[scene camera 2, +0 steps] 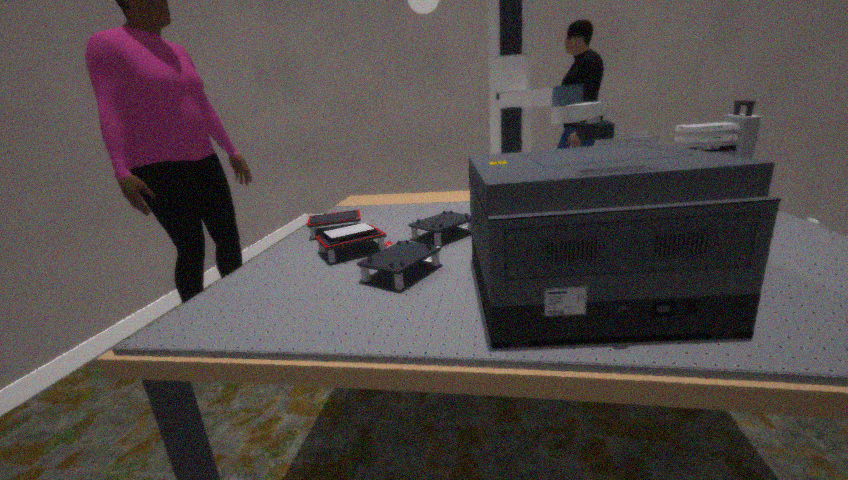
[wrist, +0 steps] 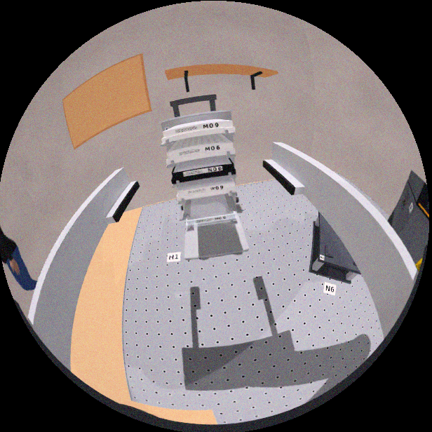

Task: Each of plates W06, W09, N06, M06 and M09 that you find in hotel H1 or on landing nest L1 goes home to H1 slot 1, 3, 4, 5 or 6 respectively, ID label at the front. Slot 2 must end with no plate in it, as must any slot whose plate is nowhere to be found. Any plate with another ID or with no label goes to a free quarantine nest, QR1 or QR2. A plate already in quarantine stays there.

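Frame: origin at the arm's base, x ahead, y left, z up, level; centimetres.
Seen in the pictures: gripper, fingertip midpoint: (scene camera 2: pixel 652 136).
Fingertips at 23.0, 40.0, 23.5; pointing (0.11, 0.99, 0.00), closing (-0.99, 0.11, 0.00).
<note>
Offsets run from my fingertips to a thing's top centre, as dx, dy, dz. "pt": to the spot under its first point.
Hotel H1 (wrist: pixel 223 116) (scene camera 2: pixel 748 135) stands ahead of the gripper. In the wrist view, from the top, it holds white plate M09 (wrist: pixel 192 129), pale plate M06 (wrist: pixel 187 153), black plate N06 (wrist: pixel 181 176) and pale plate W09 (wrist: pixel 192 192), labels at the front. Below W09 an open slot shows no plate. A clear plate (wrist: pixel 202 221) sits lowest; its small label seems to read W06. My gripper (wrist: pixel 196 160) is open and empty, its fingertips apart and short of the stack. In the scene view a red-rimmed nest @[pt +38.5, -90.3, -17.2] (scene camera 2: pixel 323 241) bears a plate with a white top @[+33.7, -84.8, -15.8] (scene camera 2: pixel 349 230), ID unreadable.
Another red-rimmed nest @[+14.4, -97.1, -16.8] (scene camera 2: pixel 334 218) and two dark nests @[pt +50.3, -66.8, -17.2] (scene camera 2: pixel 399 256) @[pt +22.9, -61.2, -17.2] (scene camera 2: pixel 440 221) show no plate. A big dark instrument @[+56.3, -29.8, +3.3] (scene camera 2: pixel 624 249) hides part of the arm and hotel. Nest N6 (wrist: pixel 316 250) stands right of H1. Two people (scene camera 2: pixel 148 101) (scene camera 2: pixel 584 68) stand beyond the table.
</note>
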